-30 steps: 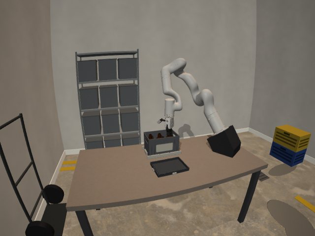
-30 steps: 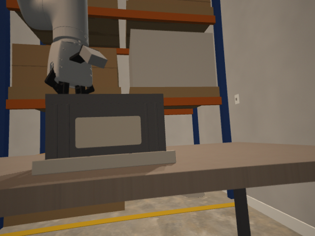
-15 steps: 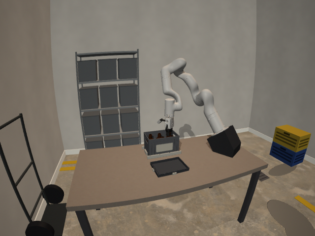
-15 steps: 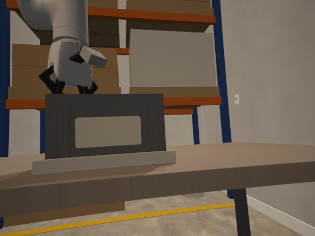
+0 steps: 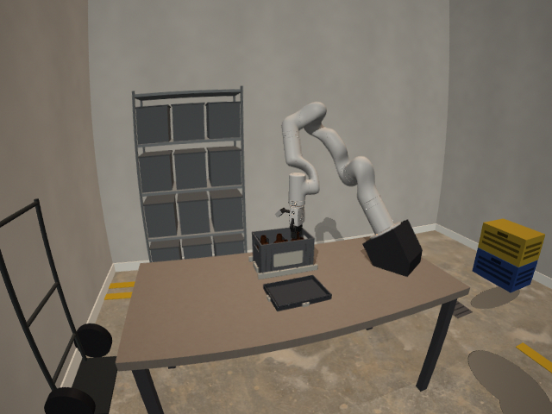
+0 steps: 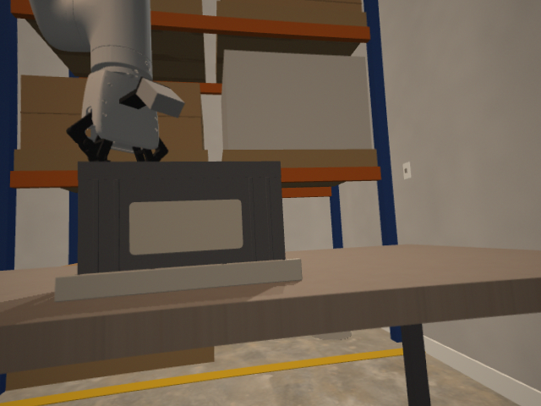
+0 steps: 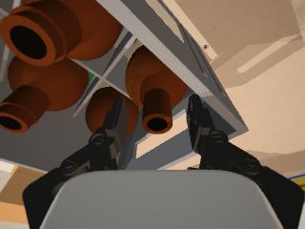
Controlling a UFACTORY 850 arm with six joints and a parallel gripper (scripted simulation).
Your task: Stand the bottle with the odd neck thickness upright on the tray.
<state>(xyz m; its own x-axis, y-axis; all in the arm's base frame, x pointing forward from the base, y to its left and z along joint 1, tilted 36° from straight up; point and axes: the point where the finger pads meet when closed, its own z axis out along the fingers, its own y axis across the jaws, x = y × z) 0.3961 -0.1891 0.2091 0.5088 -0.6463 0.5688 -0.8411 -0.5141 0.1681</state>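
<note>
Right now my hand is 7 cm above the bottle. Also, from my hand: black tray: 29 cm to the left, 19 cm ahead, 15 cm below; then dark grey crate: 10 cm ahead, 7 cm below, 2 cm to the left.
</note>
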